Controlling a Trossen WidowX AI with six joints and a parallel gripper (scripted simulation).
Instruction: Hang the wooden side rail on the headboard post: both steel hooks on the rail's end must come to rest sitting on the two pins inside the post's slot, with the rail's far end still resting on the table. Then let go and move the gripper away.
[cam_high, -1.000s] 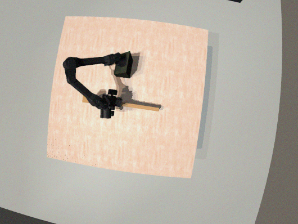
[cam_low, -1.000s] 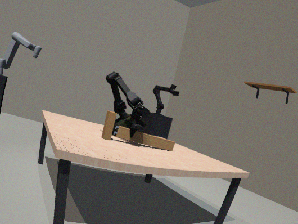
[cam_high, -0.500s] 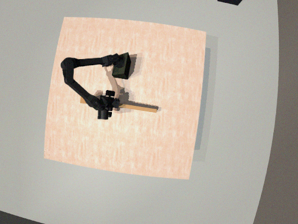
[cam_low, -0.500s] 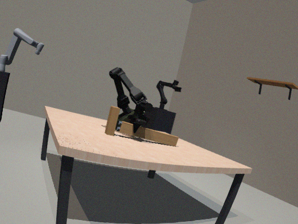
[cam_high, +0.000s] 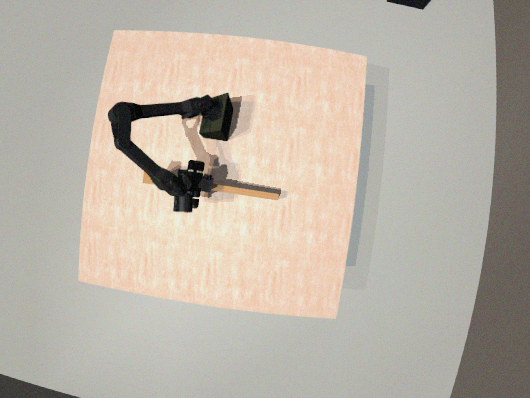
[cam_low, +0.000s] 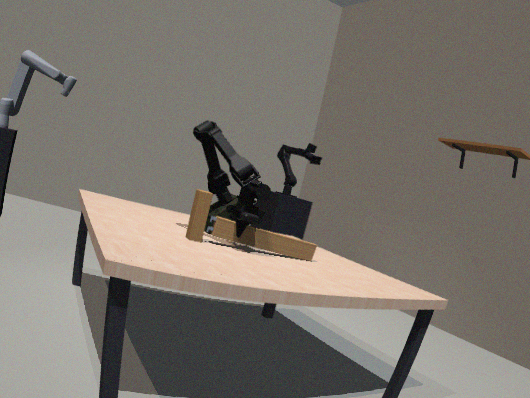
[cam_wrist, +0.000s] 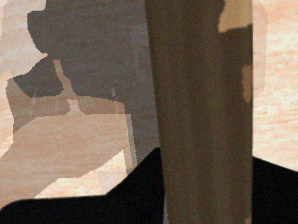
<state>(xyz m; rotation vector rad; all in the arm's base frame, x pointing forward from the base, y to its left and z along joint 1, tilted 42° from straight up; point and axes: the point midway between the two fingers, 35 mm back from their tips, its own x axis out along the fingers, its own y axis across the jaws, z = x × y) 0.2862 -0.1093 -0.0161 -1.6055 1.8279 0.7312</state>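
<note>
Right now my gripper tip is 16 cm to the left of the wooden headboard post, 4 cm below it and 1 cm past it.
</note>
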